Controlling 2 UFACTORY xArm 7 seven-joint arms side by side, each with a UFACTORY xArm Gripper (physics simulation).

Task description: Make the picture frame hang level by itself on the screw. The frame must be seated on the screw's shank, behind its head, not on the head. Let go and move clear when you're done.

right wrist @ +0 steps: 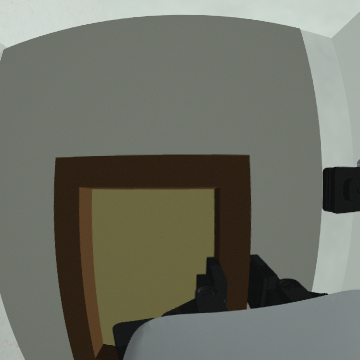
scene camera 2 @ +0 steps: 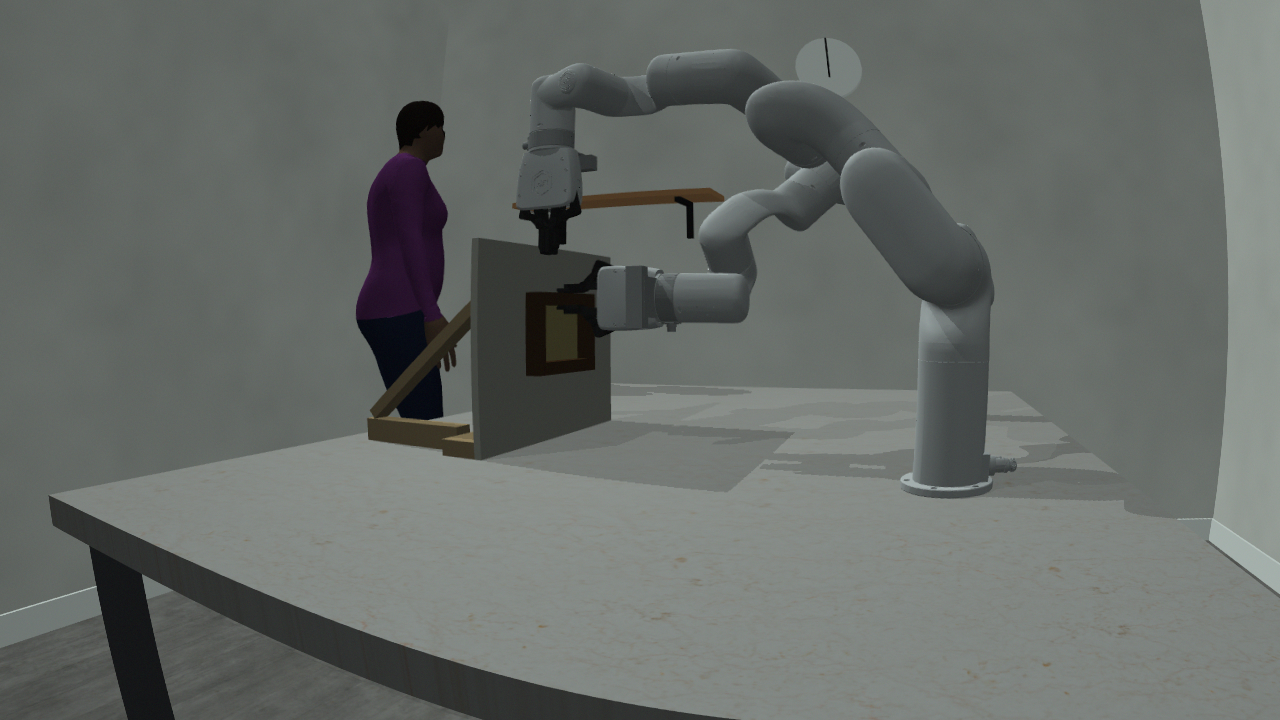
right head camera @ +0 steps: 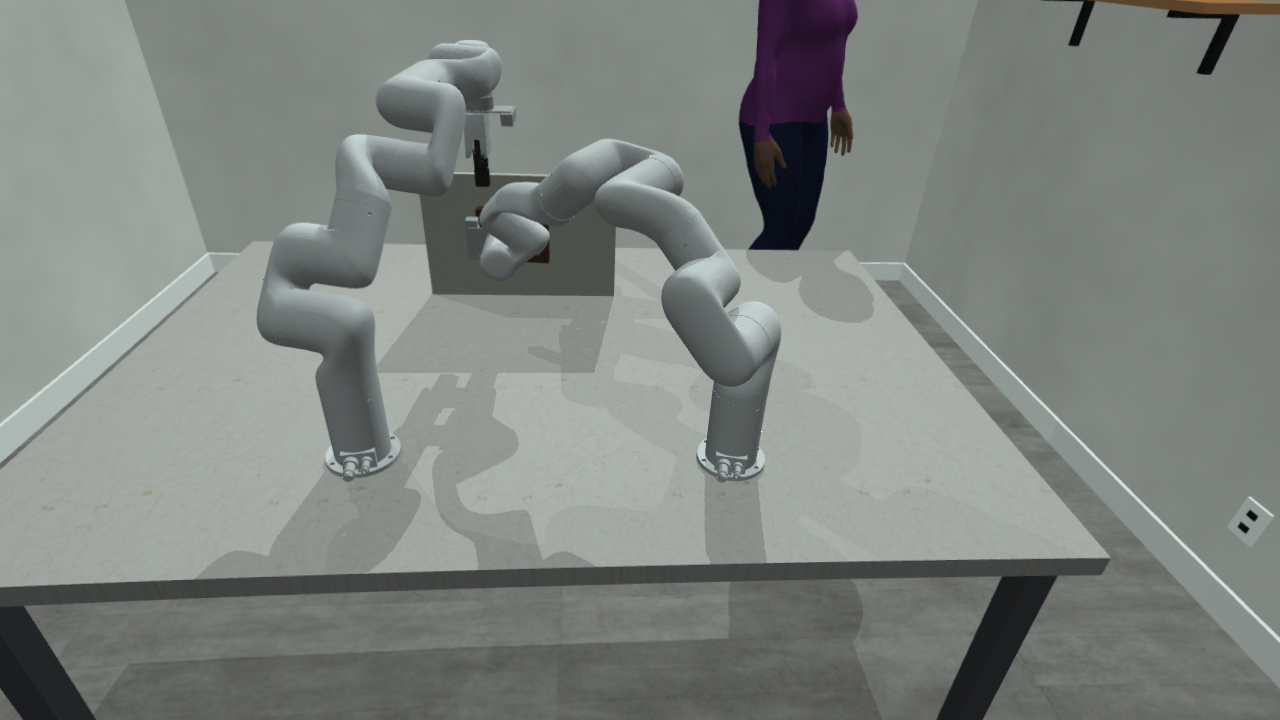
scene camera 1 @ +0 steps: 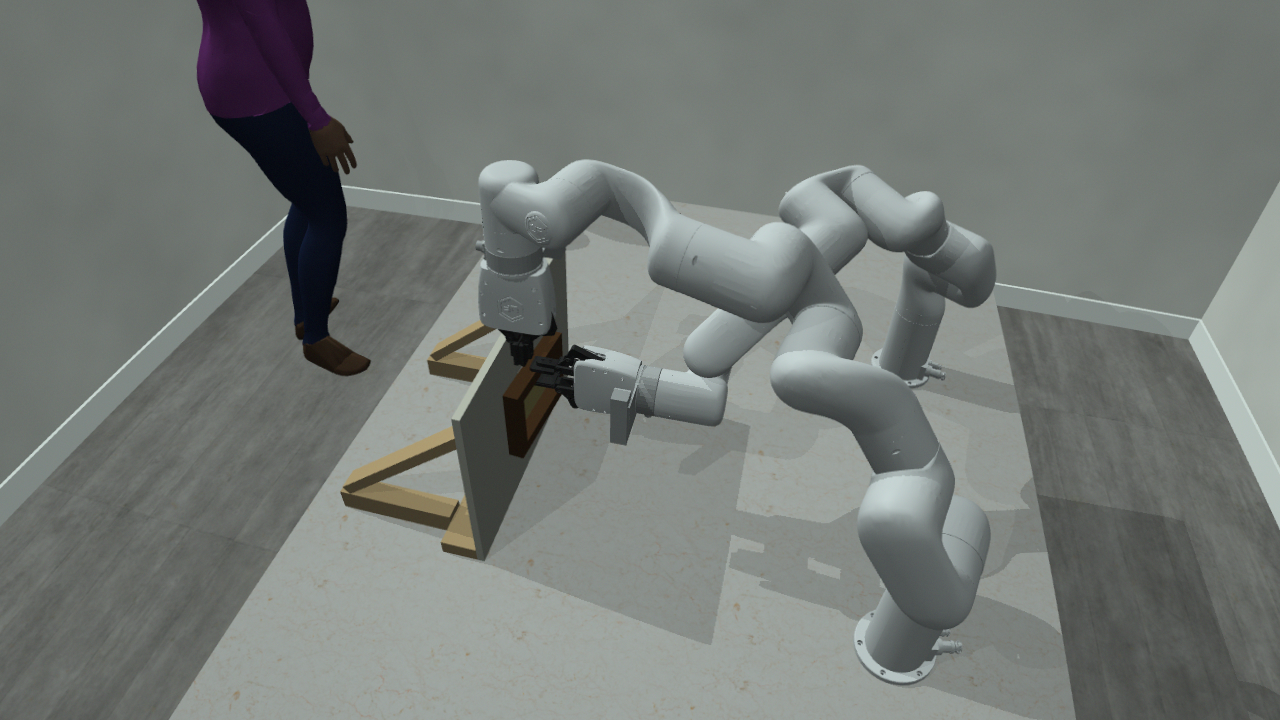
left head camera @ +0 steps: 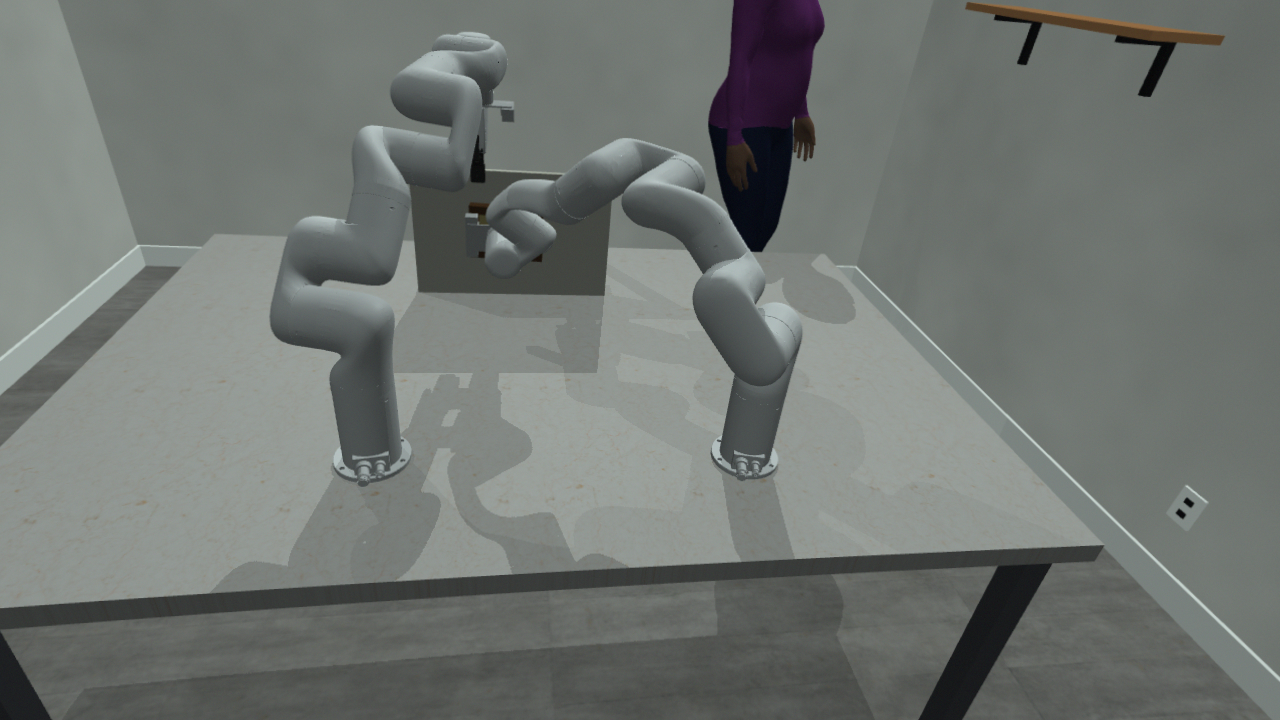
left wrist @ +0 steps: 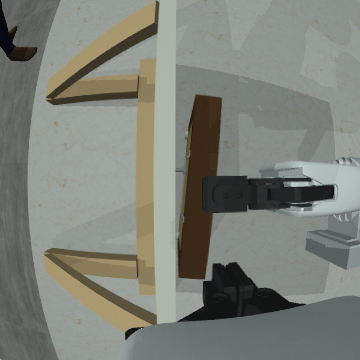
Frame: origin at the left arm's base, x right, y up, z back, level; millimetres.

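Seen in the pictures: left gripper, fingertip midpoint: (right wrist: pixel 328 189) (scene camera 2: pixel 548 254) (right head camera: pixel 483 185) (scene camera 1: pixel 522 360) (left head camera: pixel 478 181) (left wrist: pixel 222 282); right gripper, fingertip midpoint: (right wrist: pixel 229 275) (scene camera 2: pixel 560 299) (scene camera 1: pixel 532 369) (left wrist: pixel 200 193); left arm's base, origin of the base link: (scene camera 2: pixel 946 486) (right head camera: pixel 364 454) (scene camera 1: pixel 894 647) (left head camera: pixel 373 458); right arm's base, origin of the base link: (right head camera: pixel 730 458) (scene camera 1: pixel 900 369) (left head camera: pixel 743 457).
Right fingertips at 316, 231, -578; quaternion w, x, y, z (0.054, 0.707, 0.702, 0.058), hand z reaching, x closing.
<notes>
Pixels of each thing's middle, then the offset from my right fingertips to it, as dx, dy, dz. Level surfaces: height alone.
- brown picture frame, body centre: (right wrist: pixel 150 282) (left wrist: pixel 193 186) (scene camera 2: pixel 560 332) (scene camera 1: pixel 534 392) (left head camera: pixel 506 232) (right head camera: pixel 513 234) +6, -55, -1
- screw, body centre: (left wrist: pixel 179 169) +25, -6, -15
- table, its level: dy -231
The brown picture frame (scene camera 1: pixel 515 420) (scene camera 2: pixel 535 344) (left wrist: pixel 200 240) (right wrist: pixel 150 172) is upright in front of the grey board (scene camera 1: pixel 474 483) (scene camera 2: pixel 501 394) (left wrist: pixel 165 100) and looks about level. In the left wrist view it is turned slightly, its lower end in the picture nearer the board. The screw (left wrist: pixel 180 170) spans the gap behind it; whether the frame's hanging wire is on the shank cannot be told. My right gripper (scene camera 1: pixel 542 371) (scene camera 2: pixel 565 299) (right wrist: pixel 229 275) is shut on the frame's top bar. My left gripper (left head camera: pixel 477 170) (right head camera: pixel 481 171) (scene camera 2: pixel 547 243) (left wrist: pixel 222 282) is shut and empty, pointing down above the frame.
Wooden braces (scene camera 1: pixel 402 501) (left wrist: pixel 95 90) support the board from behind. A person in purple (left head camera: pixel 769 80) (scene camera 1: pixel 255 80) (scene camera 2: pixel 407 232) stands beyond the table (left head camera: pixel 626 519). A wall shelf (left head camera: pixel 1092 24) is at the upper right. The two arms reach close together near the board.
</notes>
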